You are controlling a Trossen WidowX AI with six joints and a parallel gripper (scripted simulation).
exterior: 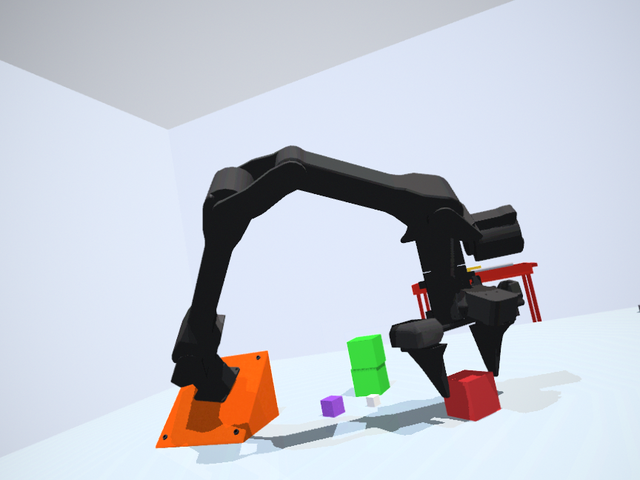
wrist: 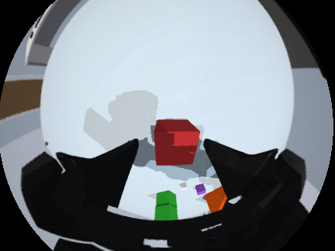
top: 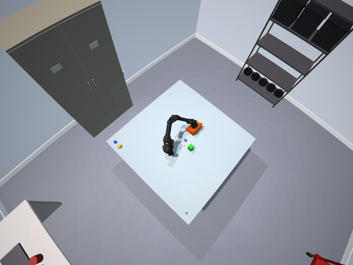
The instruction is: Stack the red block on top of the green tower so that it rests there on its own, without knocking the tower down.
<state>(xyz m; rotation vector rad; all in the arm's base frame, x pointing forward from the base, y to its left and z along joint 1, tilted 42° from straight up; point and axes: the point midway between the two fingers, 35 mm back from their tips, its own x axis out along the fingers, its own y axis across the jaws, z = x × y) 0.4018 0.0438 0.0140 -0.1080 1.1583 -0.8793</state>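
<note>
My gripper tip is 10 mm above the red block. The rest, counted from my gripper tip: white cube (160 mm behind, 50 mm to the left, 20 mm below); purple cube (220 mm behind, 20 mm to the left, 20 mm below); green block (190 mm behind, 130 mm to the left, 40 mm above).
</note>
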